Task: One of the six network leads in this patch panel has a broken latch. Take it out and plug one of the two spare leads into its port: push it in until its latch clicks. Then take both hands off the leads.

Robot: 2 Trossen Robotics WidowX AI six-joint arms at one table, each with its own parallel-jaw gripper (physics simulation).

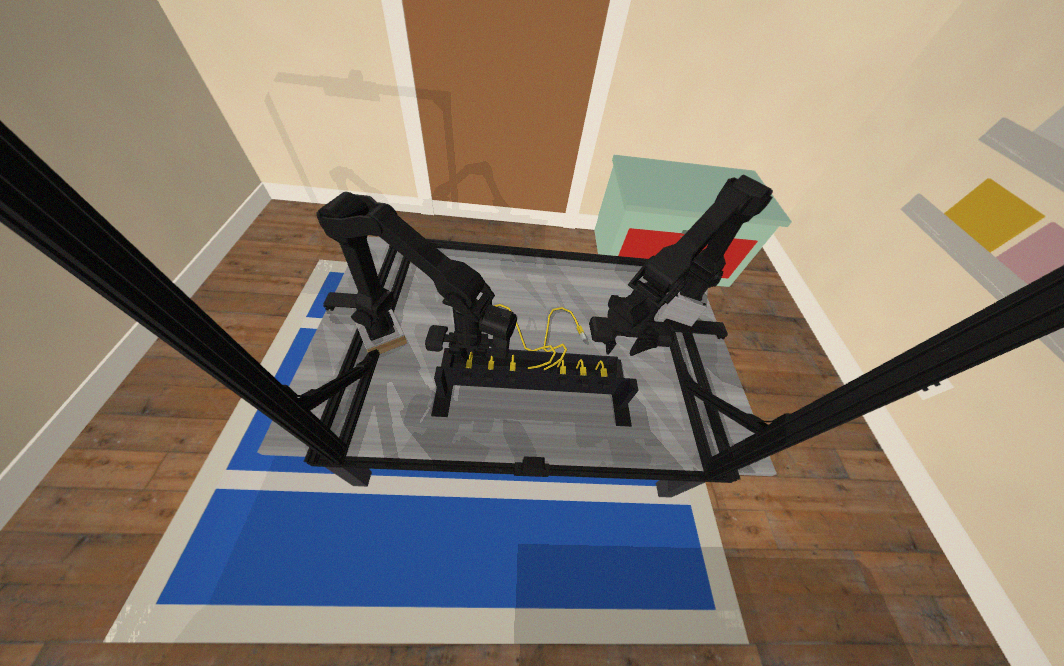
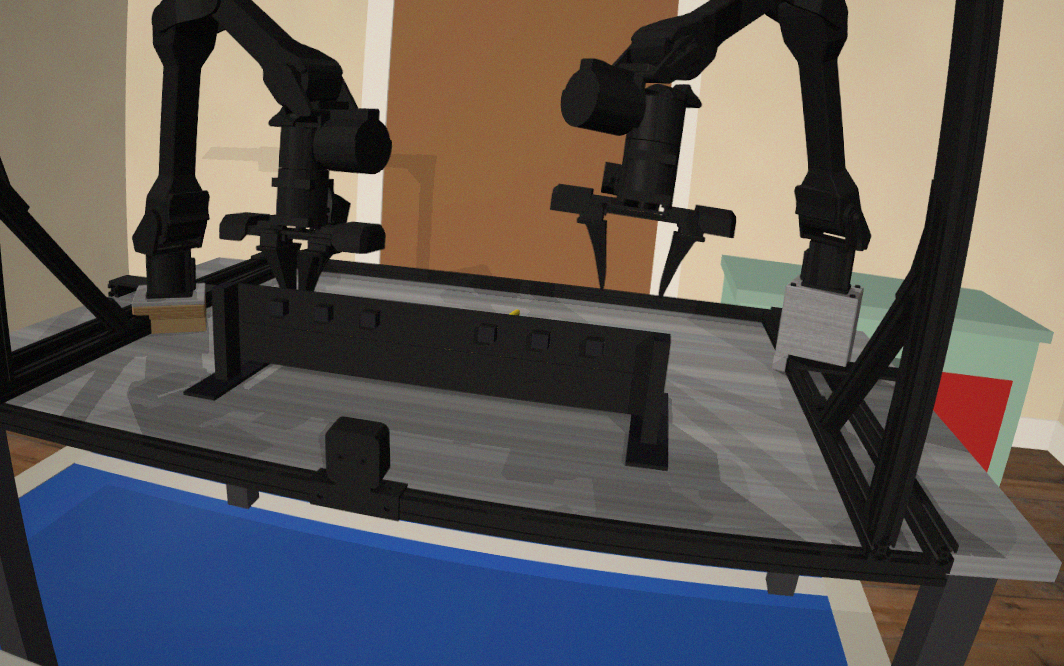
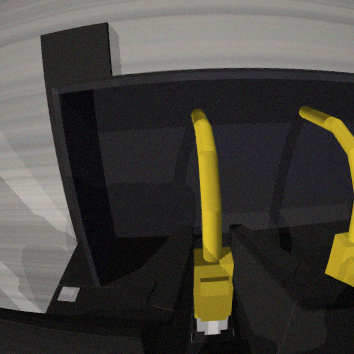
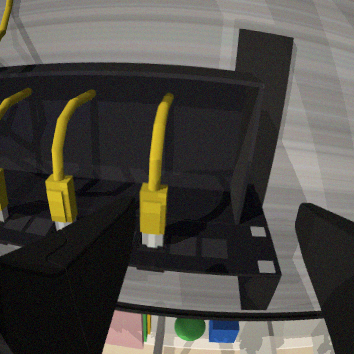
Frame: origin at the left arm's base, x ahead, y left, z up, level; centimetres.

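Seen in the pictures: left gripper, fingertip midpoint: (image 1: 470, 362) (image 3: 209, 236); right gripper, fingertip midpoint: (image 1: 618, 353) (image 2: 631, 292) (image 4: 219, 212); left arm's base, link origin: (image 1: 379, 327) (image 2: 170, 292); right arm's base, link origin: (image 1: 691, 290) (image 2: 826, 286).
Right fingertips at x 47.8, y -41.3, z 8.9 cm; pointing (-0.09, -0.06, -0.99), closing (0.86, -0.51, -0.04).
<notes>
Offsets run from my right fingertips to a thing's top centre. "spot": to the spot under its first point. Level surfaces: height alone.
The black patch panel @(dx -18.5, dy +7.8, dz -2.4 cm) (image 1: 541, 380) (image 2: 439, 353) stands across the table with yellow leads in its top. My left gripper (image 1: 469, 353) (image 2: 297, 289) (image 3: 209, 236) is shut on the leftmost lead @(dx -33.2, dy +16.1, dz -3.7 cm) (image 3: 213, 285) (image 1: 469, 362); its clear tip shows low between the fingers, at the port. Whether it is fully seated is hard to tell. Its neighbour @(spot: dx -28.1, dy +15.1, dz -4.1 cm) (image 3: 344, 257) stands to the right. My right gripper (image 1: 624, 347) (image 2: 632, 290) (image 4: 219, 212) is open and empty above the panel's right end, near the rightmost lead @(dx -4.7, dy -2.1, dz -3.7 cm) (image 4: 153, 210) (image 1: 603, 369). One spare lead's plug @(dx +3.7, dy +15.8, dz -12.0 cm) (image 1: 581, 331) lies behind the panel; the other spare's plug is hidden.
Yellow spare cables @(spot: dx -14.3, dy +19.6, dz -12.7 cm) (image 1: 523, 346) curl behind the panel, some over its back edge. Black frame rails (image 1: 439, 466) border the grey table @(dz -13.2 cm) (image 1: 518, 435). A small black box (image 2: 357, 451) sits on the front rail. A green cabinet (image 1: 683, 184) stands beyond the table.
</notes>
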